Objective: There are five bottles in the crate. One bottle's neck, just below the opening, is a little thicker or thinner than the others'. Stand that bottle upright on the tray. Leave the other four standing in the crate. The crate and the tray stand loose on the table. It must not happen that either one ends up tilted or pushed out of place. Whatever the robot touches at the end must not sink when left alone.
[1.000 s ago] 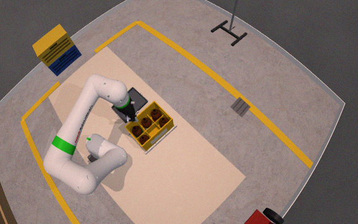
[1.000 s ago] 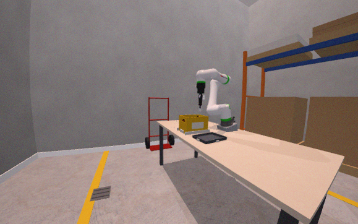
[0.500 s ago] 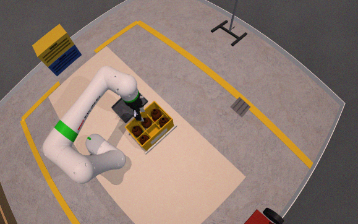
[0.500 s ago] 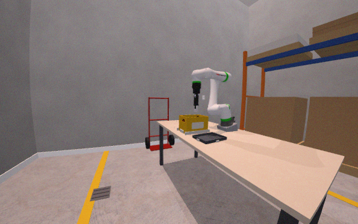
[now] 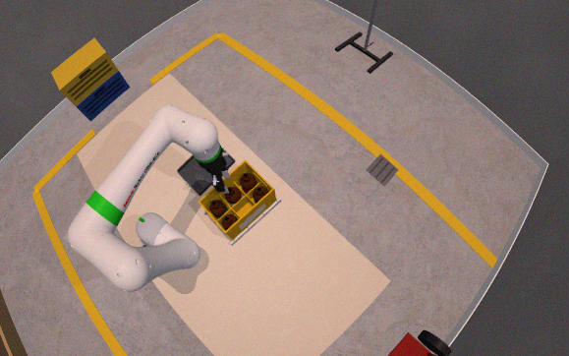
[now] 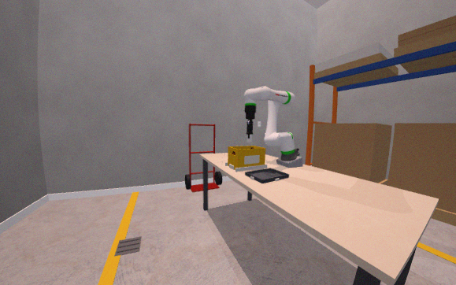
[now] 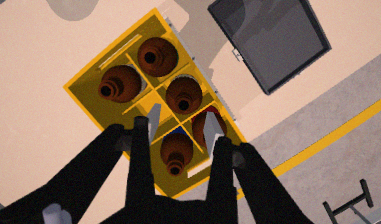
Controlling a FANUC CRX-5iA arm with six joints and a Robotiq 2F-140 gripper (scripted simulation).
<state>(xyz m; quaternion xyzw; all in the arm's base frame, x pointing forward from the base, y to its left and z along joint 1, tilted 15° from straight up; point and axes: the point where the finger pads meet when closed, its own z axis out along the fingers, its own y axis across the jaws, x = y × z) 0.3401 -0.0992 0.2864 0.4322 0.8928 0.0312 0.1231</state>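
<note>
Right now my hand is 170 mm above the brown bottle. Also, from my hand: yellow crate: 170 mm below, 40 mm to the right; dark tray: 250 mm to the left, 240 mm below, 30 mm ahead.
</note>
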